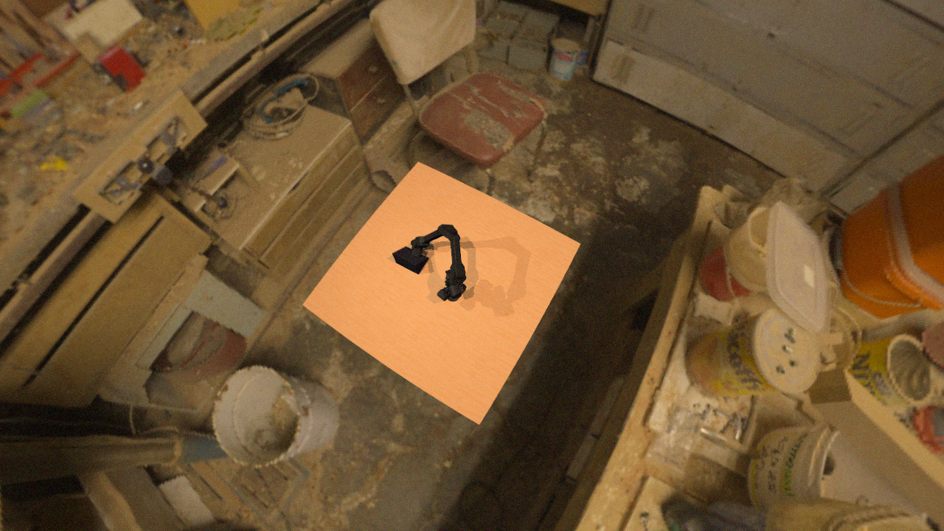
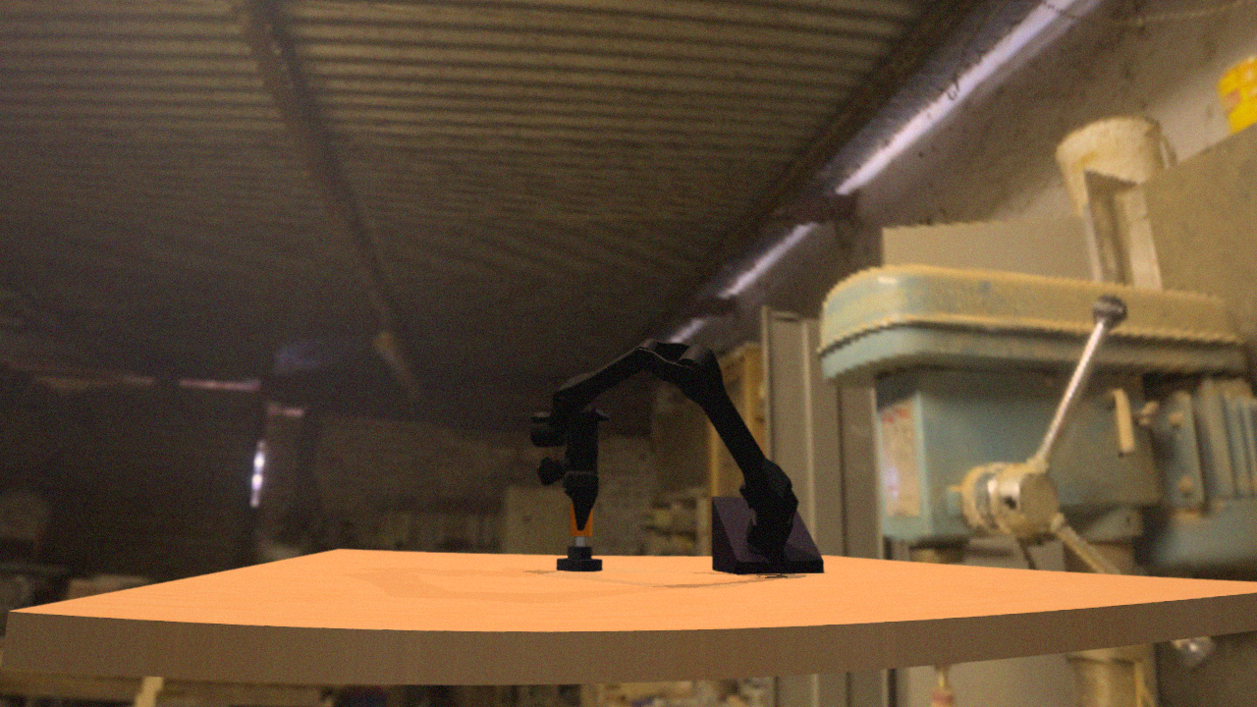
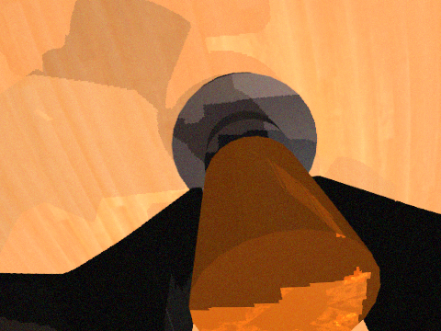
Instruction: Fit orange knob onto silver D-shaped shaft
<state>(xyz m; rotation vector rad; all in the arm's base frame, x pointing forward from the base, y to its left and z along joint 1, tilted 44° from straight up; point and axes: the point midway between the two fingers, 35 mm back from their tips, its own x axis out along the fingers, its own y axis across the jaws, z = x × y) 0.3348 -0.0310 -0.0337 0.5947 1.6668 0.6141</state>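
My gripper tip is 30 mm below the orange knob. The rest, counted from my gripper tip: round pedestal (40 mm below).
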